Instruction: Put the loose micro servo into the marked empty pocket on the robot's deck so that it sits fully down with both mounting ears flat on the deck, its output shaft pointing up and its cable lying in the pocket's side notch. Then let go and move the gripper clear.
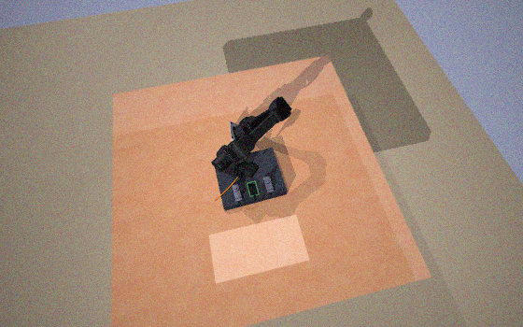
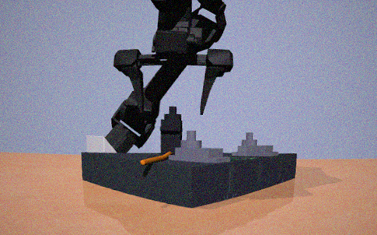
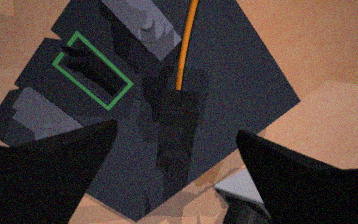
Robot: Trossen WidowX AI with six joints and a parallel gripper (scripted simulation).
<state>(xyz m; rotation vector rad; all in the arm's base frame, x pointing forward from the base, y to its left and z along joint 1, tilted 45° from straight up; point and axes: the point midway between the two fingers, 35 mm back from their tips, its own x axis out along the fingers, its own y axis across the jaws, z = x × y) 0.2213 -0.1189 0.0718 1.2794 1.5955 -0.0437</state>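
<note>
Right now my gripper tip is 30 mm past the dark robot deck, 40 mm to the right of it and 90 mm above it.
</note>
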